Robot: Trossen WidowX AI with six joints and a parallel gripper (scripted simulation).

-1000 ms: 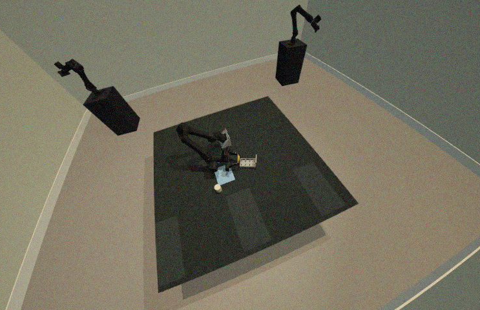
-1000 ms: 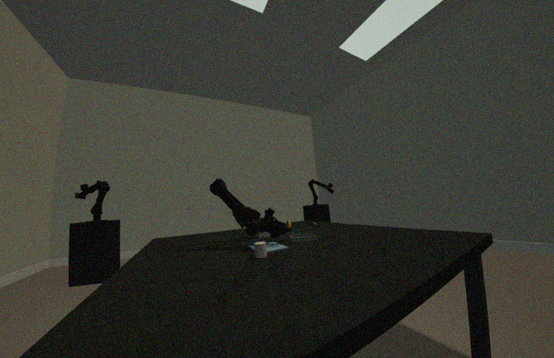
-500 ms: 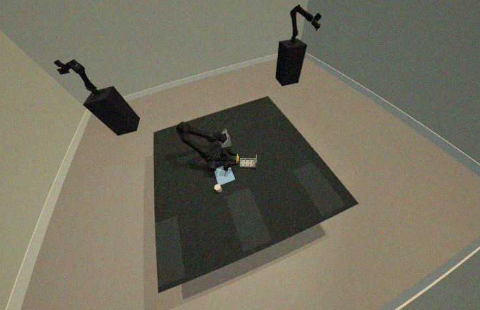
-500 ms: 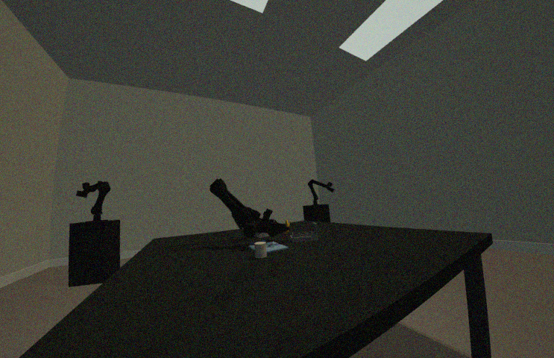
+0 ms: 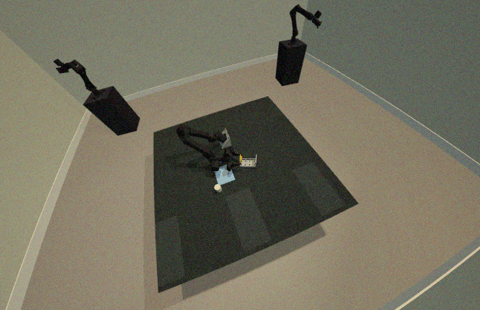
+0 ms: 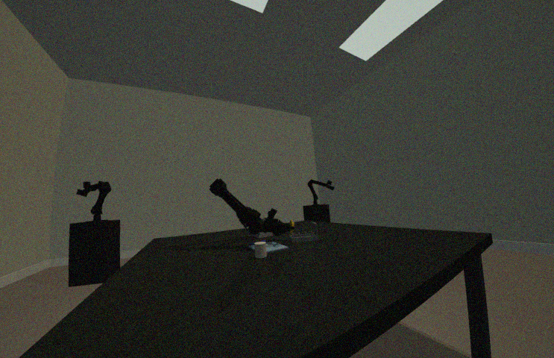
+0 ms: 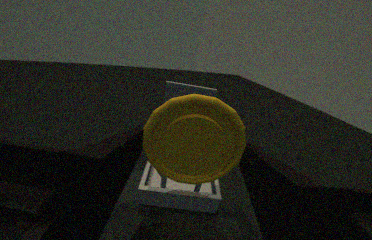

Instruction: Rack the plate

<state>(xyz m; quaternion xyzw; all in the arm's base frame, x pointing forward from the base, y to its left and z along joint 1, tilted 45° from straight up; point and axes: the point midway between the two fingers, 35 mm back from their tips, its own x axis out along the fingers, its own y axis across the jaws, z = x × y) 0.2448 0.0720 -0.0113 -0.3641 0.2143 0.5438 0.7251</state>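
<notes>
Now: gripper tip 5 cm to the right of the light grey dish rack, 5 cm above it and 1 cm short of it. From my gripper tip the other things lie so: light blue mat 16 cm to the right, 7 cm below, 5 cm ahead; then white cup 22 cm to the right, 16 cm ahead, 5 cm below; then yellow plate 1 cm to the right.
</notes>
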